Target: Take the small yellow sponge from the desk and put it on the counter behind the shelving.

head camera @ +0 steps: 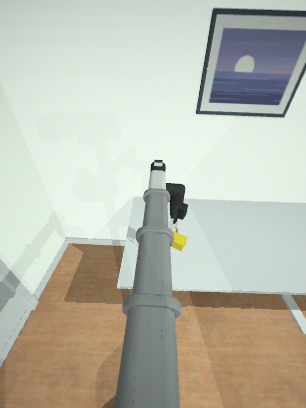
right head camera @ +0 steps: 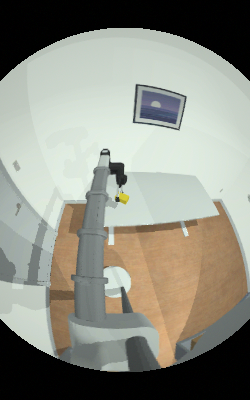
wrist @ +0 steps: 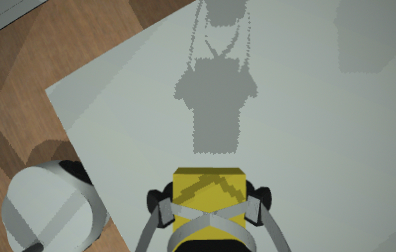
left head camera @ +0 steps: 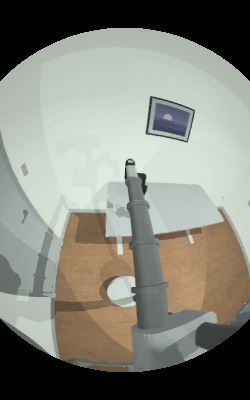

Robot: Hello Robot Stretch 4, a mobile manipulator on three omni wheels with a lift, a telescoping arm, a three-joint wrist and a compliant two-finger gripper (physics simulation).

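Pixels of known places: gripper, fingertip midpoint: (right head camera: 119,198) (wrist: 208,195); robot's base, link origin: (right head camera: 113,280) (left head camera: 124,290).
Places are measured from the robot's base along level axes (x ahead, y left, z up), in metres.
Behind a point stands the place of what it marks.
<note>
The small yellow sponge (head camera: 179,242) @[x 0.635, y -0.122, z 0.879 m] (right head camera: 123,198) @[x 0.639, y -0.121, z 0.879 m] (wrist: 210,187) @[x 0.688, y -0.073, z 0.879 m] is a block between the two fingertips of my gripper (wrist: 208,195) @[x 0.679, y -0.087, z 0.836 m]. Both black finger pads press against its sides, so the gripper is shut on the sponge. It is held up over the desk (head camera: 245,250) @[x 0.757, y -0.553, z 0.693 m] (left head camera: 175,202) @[x 0.875, y -0.623, z 0.693 m] (right head camera: 165,200) @[x 0.764, y -0.582, z 0.693 m] (wrist: 320,160) @[x 0.850, y -0.156, z 0.693 m], near its left end. In the wrist view the shadow of the sponge and gripper falls on the desk top, apart from them. In the left head view the arm hides the sponge. I cannot make out the counter behind the shelving in these views.
A white round stool (left head camera: 121,291) @[x -0.003, y 0.039, z 0.187 m] (right head camera: 119,281) @[x 0.002, y -0.073, z 0.187 m] (wrist: 47,212) @[x 0.024, y 0.006, z 0.187 m] stands in front of the desk's left end. A framed picture (head camera: 250,65) @[x 1.291, y -0.470, z 1.573 m] (left head camera: 170,119) @[x 1.290, y -0.481, z 1.551 m] (right head camera: 159,107) @[x 1.291, y -0.487, z 1.543 m] hangs on the wall above the desk. Part of a grey structure (right head camera: 215,327) shows at the lower right.
</note>
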